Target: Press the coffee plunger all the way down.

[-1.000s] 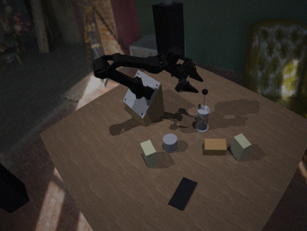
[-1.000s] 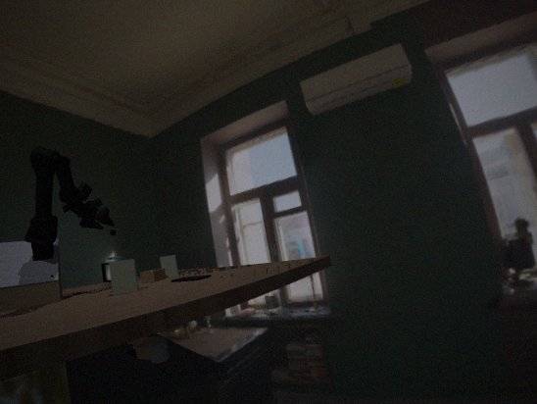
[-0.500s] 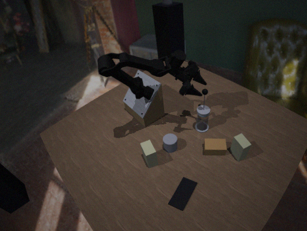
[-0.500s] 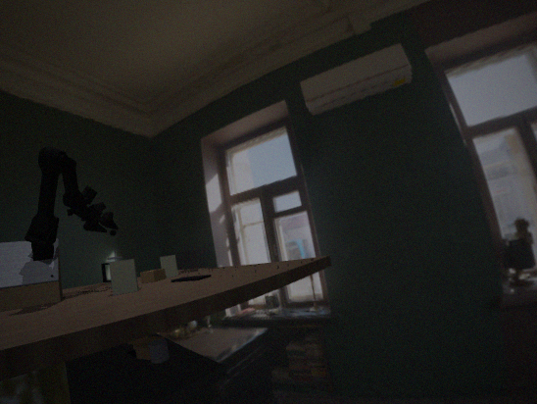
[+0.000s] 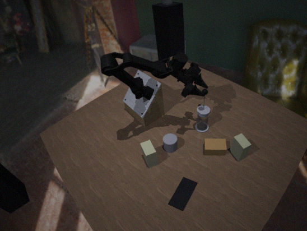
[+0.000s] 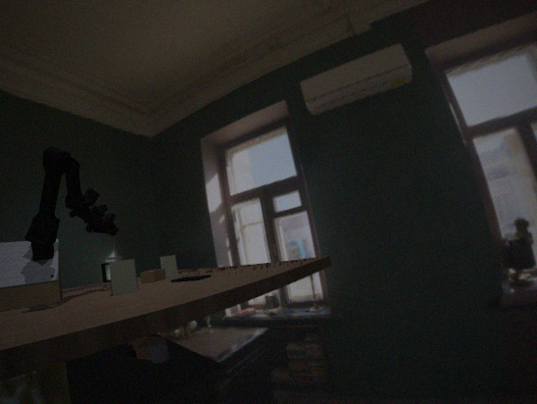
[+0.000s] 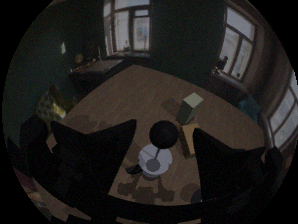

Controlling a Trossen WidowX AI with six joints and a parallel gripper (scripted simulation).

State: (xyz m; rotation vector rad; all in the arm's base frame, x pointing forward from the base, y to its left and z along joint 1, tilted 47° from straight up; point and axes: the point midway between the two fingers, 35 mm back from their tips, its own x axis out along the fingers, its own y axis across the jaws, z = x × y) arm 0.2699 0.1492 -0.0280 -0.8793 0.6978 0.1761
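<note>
My gripper tip is 2 cm past the coffee press, 1 cm to the right of it and 13 cm above it.
</note>
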